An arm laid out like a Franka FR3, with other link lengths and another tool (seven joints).
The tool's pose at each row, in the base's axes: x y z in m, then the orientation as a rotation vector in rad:
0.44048 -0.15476 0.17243 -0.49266 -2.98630 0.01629
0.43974 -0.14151 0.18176 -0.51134 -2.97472 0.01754
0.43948 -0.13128 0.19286 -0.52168 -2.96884 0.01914
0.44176 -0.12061 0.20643 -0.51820 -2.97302 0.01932
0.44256 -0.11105 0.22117 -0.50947 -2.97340 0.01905
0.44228 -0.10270 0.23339 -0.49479 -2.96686 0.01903
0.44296 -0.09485 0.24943 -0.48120 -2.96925 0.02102
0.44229 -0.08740 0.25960 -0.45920 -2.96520 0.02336
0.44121 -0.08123 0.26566 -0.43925 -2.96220 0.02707
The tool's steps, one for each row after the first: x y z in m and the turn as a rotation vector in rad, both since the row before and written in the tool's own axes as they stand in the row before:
0.00598 0.01204 -0.00908 0.00145 0.00826 0.01342
0.00498 0.00920 -0.01089 0.00130 0.00389 0.00744
0.00317 0.01034 -0.01365 -0.00034 -0.00353 -0.00271
0.00424 0.00877 -0.01464 0.00036 0.00103 -0.00574
0.00451 0.00737 -0.01202 0.00206 0.00862 -0.00890
0.00398 0.00709 -0.01591 0.00187 -0.00054 -0.00904
0.00429 0.00650 -0.00993 0.00366 0.00683 -0.01392
0.00371 0.00533 -0.00581 0.00425 0.00524 -0.01266

